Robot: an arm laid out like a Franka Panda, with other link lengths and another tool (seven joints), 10 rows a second.
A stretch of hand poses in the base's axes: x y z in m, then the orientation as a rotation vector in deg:
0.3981, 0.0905, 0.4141, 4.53, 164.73, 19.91
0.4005, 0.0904, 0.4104, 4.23, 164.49, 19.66
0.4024, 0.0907, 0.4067, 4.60, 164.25, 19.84
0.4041, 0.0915, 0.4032, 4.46, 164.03, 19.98
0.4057, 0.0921, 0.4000, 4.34, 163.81, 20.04
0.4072, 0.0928, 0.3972, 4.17, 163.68, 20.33
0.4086, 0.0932, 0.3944, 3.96, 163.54, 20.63
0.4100, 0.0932, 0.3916, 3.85, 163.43, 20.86
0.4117, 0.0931, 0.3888, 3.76, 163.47, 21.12
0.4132, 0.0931, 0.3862, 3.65, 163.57, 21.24
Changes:
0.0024, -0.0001, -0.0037, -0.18, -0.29, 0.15
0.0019, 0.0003, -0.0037, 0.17, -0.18, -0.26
0.0017, 0.0008, -0.0035, 0.10, -0.22, 0.08
0.0016, 0.0006, -0.0032, 0.04, -0.22, 0.06
0.0015, 0.0007, -0.0028, 0.19, -0.12, 0.13
0.0014, 0.0004, -0.0028, 0.19, -0.13, 0.15
0.0014, 0.0000, -0.0028, 0.15, -0.10, 0.08
0.0017, -0.0001, -0.0028, 0.17, 0.06, 0.09
0.0015, 0.0000, -0.0026, 0.06, 0.10, 0.10

